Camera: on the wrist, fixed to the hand. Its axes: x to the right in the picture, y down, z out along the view.
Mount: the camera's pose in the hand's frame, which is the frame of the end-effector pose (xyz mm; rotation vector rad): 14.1 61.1 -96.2 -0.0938 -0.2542 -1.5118
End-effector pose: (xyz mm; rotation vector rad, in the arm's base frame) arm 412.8 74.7 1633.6 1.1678 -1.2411 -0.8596
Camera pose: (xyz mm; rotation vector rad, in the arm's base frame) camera 503.1 93.4 1702.1 1.9090 -0.2657 -2.1552
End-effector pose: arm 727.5 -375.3 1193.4 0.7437 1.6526 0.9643
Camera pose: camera 631.7 -356.1 1253.8 -0.4908 1.3837 -0.1568
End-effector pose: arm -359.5 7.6 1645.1 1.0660 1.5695 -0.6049
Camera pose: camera -353.5 120.0 1667.8 -0.4788 1.9293 -1.5274
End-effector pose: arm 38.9 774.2 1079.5 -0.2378 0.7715 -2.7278
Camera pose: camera 17.3 766.6 967.0 0.8607 -0.3836 1.8320
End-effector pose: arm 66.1 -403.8 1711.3 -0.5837 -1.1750 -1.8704
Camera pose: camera 113.6 -508.3 1708.7 -0.1330 1.3759 2.1862
